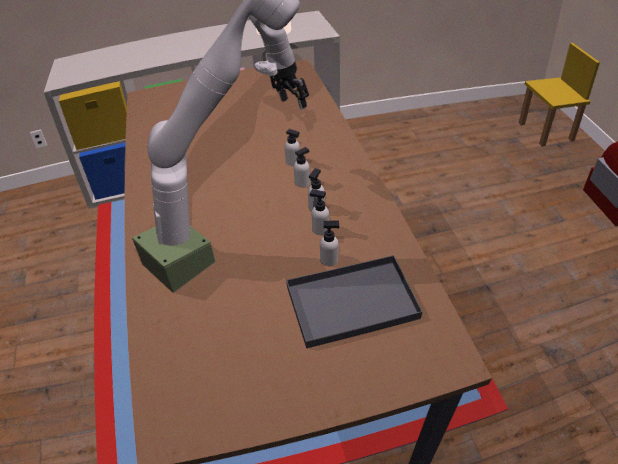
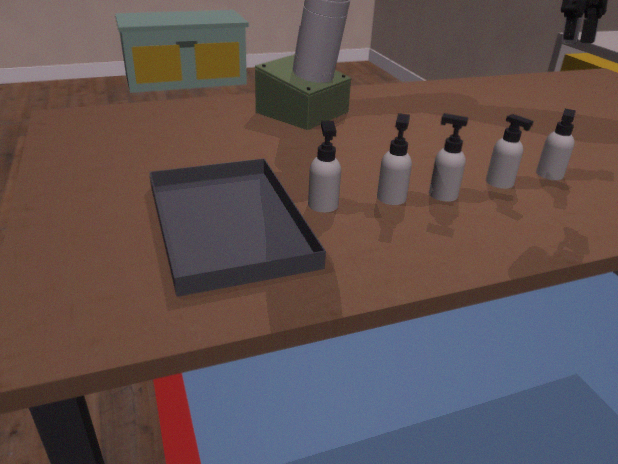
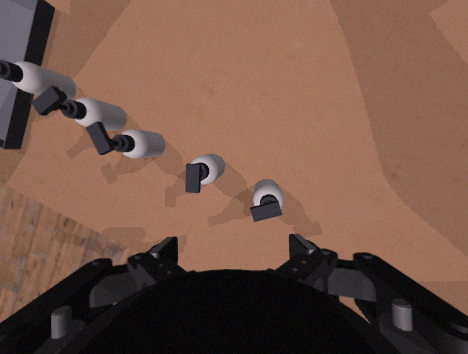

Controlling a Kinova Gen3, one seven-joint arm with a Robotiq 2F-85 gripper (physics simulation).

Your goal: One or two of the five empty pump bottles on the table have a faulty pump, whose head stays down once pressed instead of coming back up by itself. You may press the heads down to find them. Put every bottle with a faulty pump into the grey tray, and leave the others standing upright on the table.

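Frame: origin at the arm's base, x down, y back, z left, level; centimetres.
Seen in the pictures: gripper, fingertip midpoint: (image 1: 294,104) (image 2: 578,43) (image 3: 233,247); arm's base at its link origin: (image 1: 173,234) (image 2: 313,73).
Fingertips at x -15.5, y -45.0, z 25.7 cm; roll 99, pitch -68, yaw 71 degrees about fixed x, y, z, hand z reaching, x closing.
Note:
Offsets run from my fingertips to a thing's top centre. Level surfaces: height alone.
Five white pump bottles with black heads stand upright in a row. From the tray outward they are the first {dz -42.3, dx +10.7, dy +5.8 cm} (image 1: 329,252) (image 2: 324,185) (image 3: 45,82), second {dz -30.3, dx +10.7, dy +3.7 cm} (image 1: 320,222) (image 2: 394,177) (image 3: 102,115), third {dz -21.1, dx +10.7, dy +1.4 cm} (image 1: 312,201) (image 2: 448,175) (image 3: 142,144), fourth {dz -8.1, dx +12.2, dy +1.3 cm} (image 1: 301,175) (image 2: 505,162) (image 3: 214,167) and fifth {dz +3.6, dx +12.2, dy +0.4 cm} (image 1: 292,152) (image 2: 555,155) (image 3: 268,192). The first three heads stand high on visible stems; the fourth and fifth sit low, near their collars. The grey tray {dz -58.6, dx +21.7, dy +5.9 cm} (image 1: 365,330) (image 2: 250,272) (image 3: 39,30) is empty. My gripper (image 1: 293,101) (image 2: 580,39) (image 3: 233,247) is open and empty, raised beyond the fifth bottle.
The green arm base (image 1: 175,265) (image 2: 302,102) stands on the table {dx +24.7 cm} (image 1: 225,375) (image 2: 100,320), across from the bottle row. A grey shelf unit (image 1: 150,50) stands behind the table's far end. The tray lies beside the first bottle.

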